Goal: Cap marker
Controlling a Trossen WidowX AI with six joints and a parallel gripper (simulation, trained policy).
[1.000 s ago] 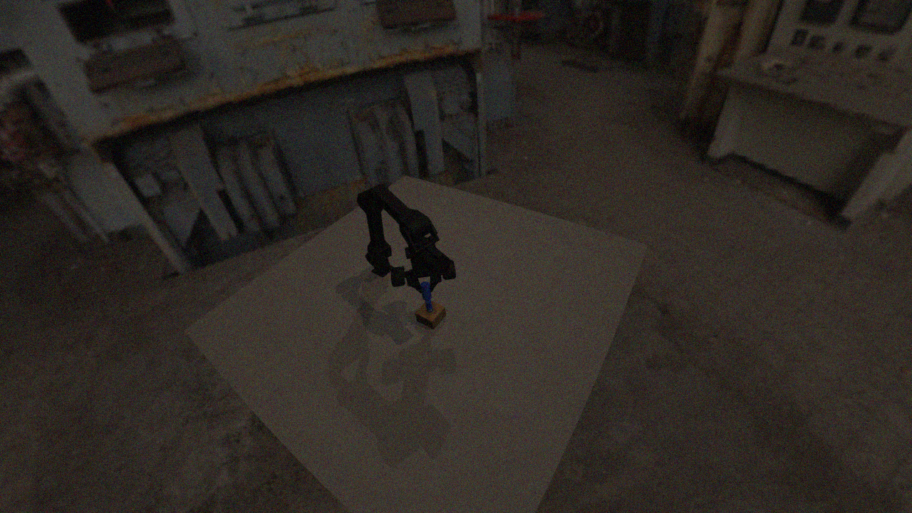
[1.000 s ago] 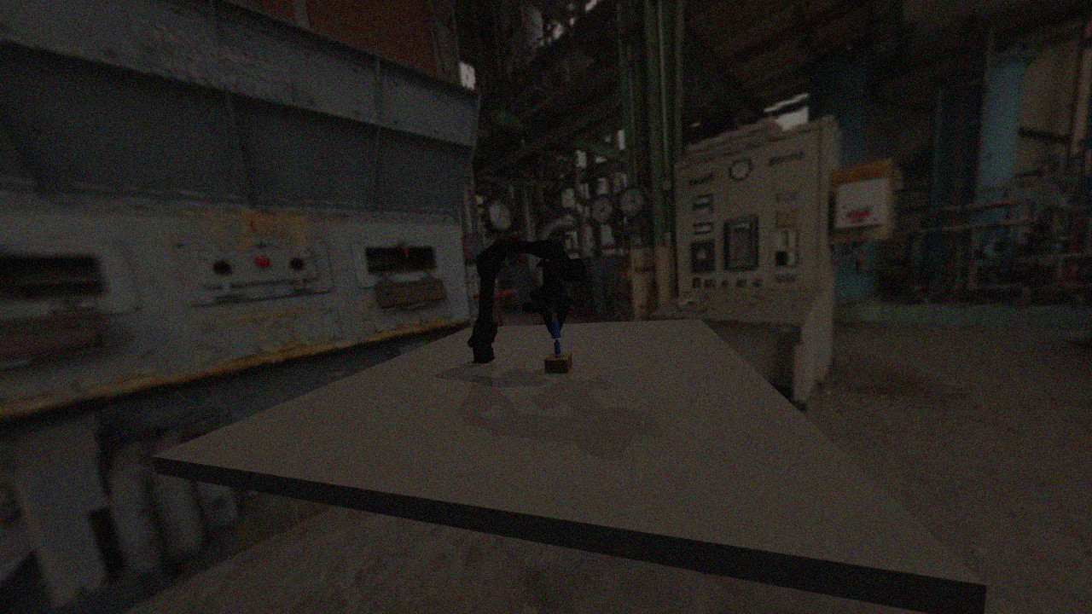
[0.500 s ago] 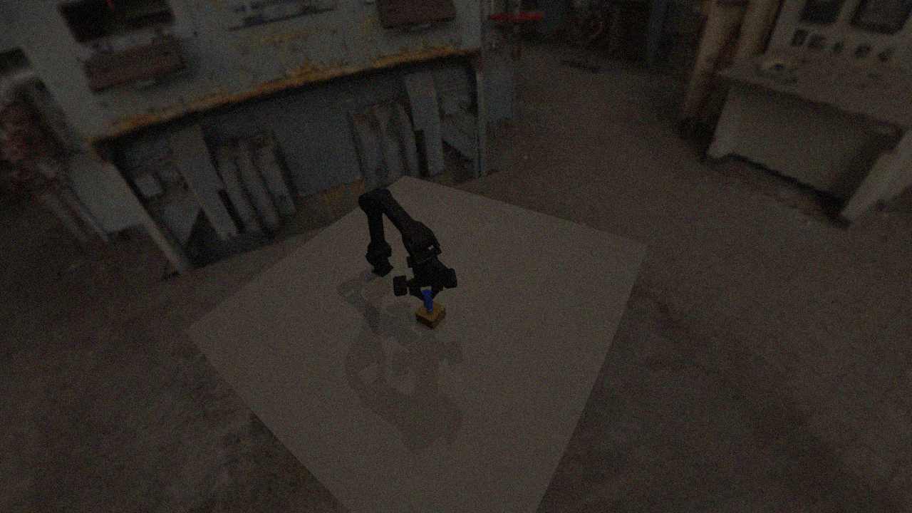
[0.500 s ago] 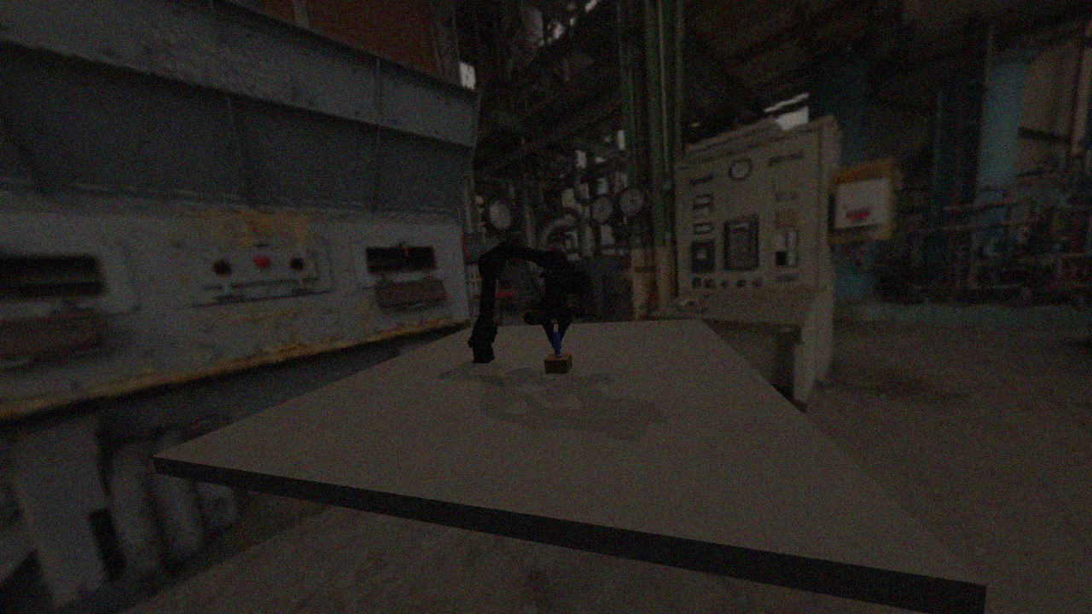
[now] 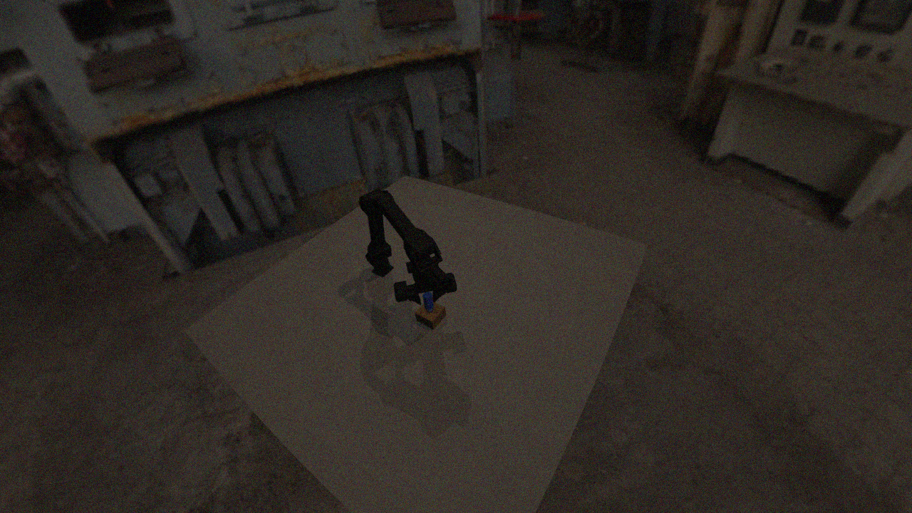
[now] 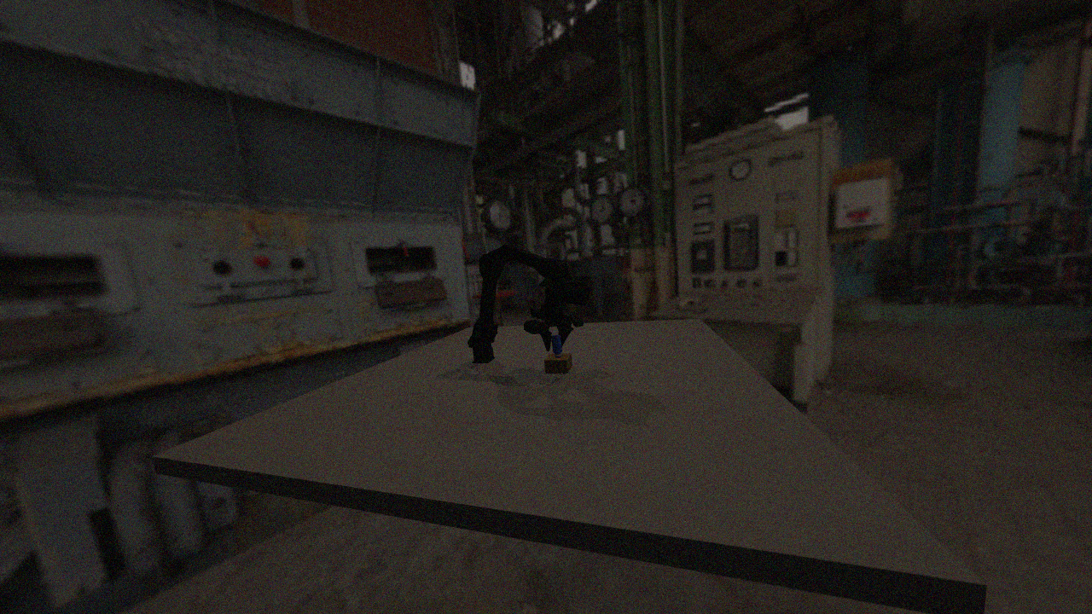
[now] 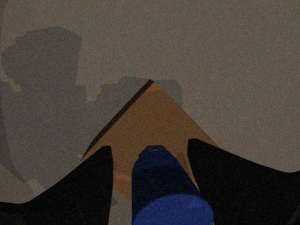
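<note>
Right now the blue cap is 1 cm ahead of my gripper tip, 1 cm to the right of it and 2 cm above it. Also, from my gripper tip: holder block (1 cm ahead, 1 cm to the right, 4 cm below).
</note>
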